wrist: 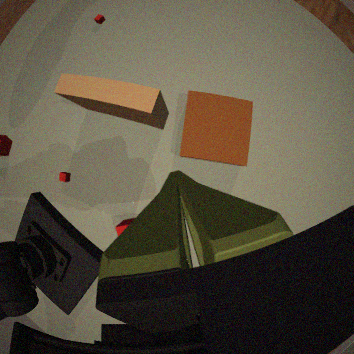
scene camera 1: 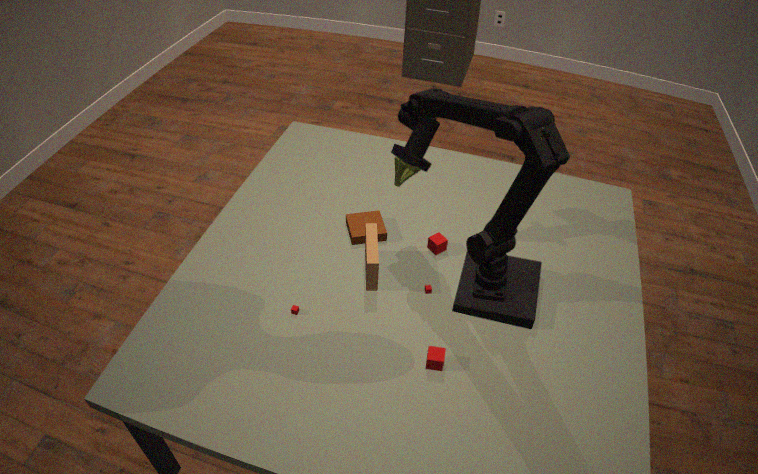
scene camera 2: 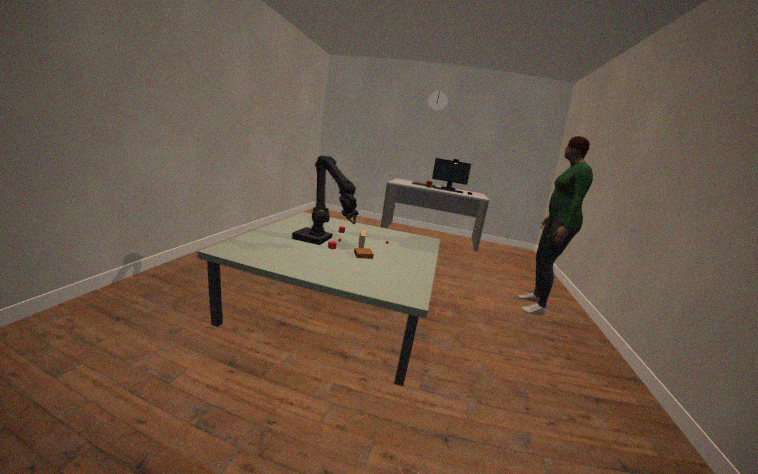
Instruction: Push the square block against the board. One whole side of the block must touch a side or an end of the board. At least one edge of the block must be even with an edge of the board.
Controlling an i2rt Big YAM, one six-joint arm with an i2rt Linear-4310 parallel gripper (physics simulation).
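Where they show: gripper, fingertip midpoint: (wrist: pixel 176 179) (scene camera 1: pixel 396 185) (scene camera 2: pixel 354 223); arm's base at its link origin: (wrist: pixel 45 251) (scene camera 1: pixel 490 282) (scene camera 2: pixel 316 233).
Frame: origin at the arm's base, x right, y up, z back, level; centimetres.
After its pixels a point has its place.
Note:
The square block (scene camera 1: pixel 358 224) @(y -0.6, x 14.8, z -39.8 cm) (scene camera 2: pixel 363 253) @(y -0.5, x 20.5, z -38.5 cm) (wrist: pixel 217 128) @(y -0.6, x 15.9, z -37.4 cm) is orange-brown and lies flat on the table. The board (scene camera 1: pixel 371 243) @(y 6.8, x 0.1, z -32.8 cm) (scene camera 2: pixel 362 239) @(y 4.4, x 8.1, z -34.5 cm) (wrist: pixel 112 93) @(y 6.8, x 2.7, z -33.0 cm) is a light wood plank standing on its narrow edge. One end of the board faces a side of the block; the wrist view shows a narrow strip of table between them, so they are apart. In scene camera 1 the board's top hides part of the block. My gripper (scene camera 1: pixel 398 185) @(y 15.7, x 14.8, z -29.3 cm) (scene camera 2: pixel 353 221) @(y 15.7, x 14.8, z -29.3 cm) (wrist: pixel 176 179) @(y 15.7, x 14.8, z -29.3 cm) is shut and empty, tips down. It hangs above the table, beyond the block in scene camera 1.
A large red cube (scene camera 1: pixel 437 243) @(y 0.4, x 11.4, z -16.0 cm) (wrist: pixel 124 226) @(y 0.4, x 11.9, z -17.0 cm) and a small one (scene camera 1: pixel 428 288) @(y -2.0, x -4.0, z -16.0 cm) (wrist: pixel 65 177) @(y -2.1, x -2.9, z -16.4 cm) lie between board and arm base (scene camera 1: pixel 525 285) @(y 0.5, x 0.8, z 9.7 cm) (scene camera 2: pixel 311 236) @(y 0.3, x 9.3, z 0.4 cm). Another small cube (scene camera 1: pixel 295 309) @(y -2.0, x -19.5, z -48.1 cm) (wrist: pixel 99 19) @(y -2.3, x -18.4, z -47.9 cm) and large cube (scene camera 1: pixel 436 358) @(y 0.4, x -27.8, z -10.8 cm) (wrist: pixel 4 145) @(y -1.4, x -24.4, z -11.7 cm) lie farther off.

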